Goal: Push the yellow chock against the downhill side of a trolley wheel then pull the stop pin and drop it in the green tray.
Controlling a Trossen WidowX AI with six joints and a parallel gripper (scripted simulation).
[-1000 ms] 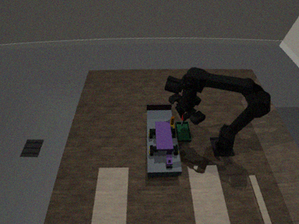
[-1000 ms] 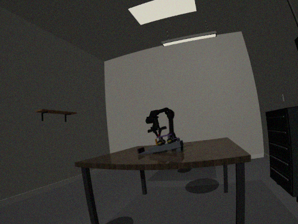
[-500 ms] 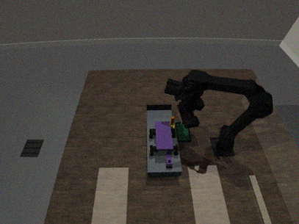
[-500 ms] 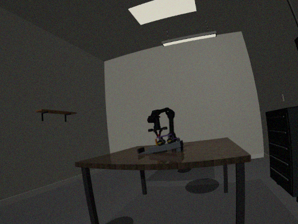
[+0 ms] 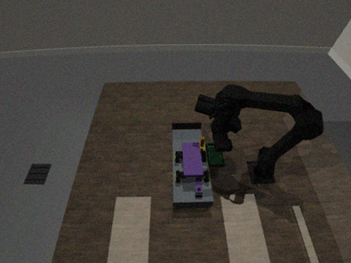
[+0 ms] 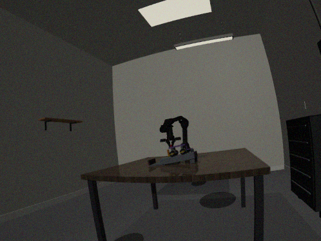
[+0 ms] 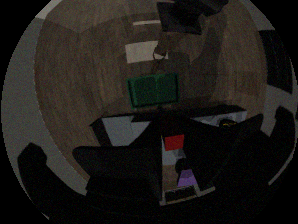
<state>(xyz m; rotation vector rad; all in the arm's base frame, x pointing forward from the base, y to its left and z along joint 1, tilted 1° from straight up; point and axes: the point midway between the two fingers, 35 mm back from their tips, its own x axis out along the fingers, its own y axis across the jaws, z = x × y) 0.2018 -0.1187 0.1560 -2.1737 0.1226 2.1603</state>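
Right now the yellow chock is 5 cm ahead of my gripper tip and 4 cm below it. Also, from my gripper tip: red-headed stop pin right at my gripper tip; then dark raised ramp end 17 cm to the right, 10 cm below, 9 cm ahead; then purple trolley 12 cm ahead, 9 cm to the left, 1 cm below.
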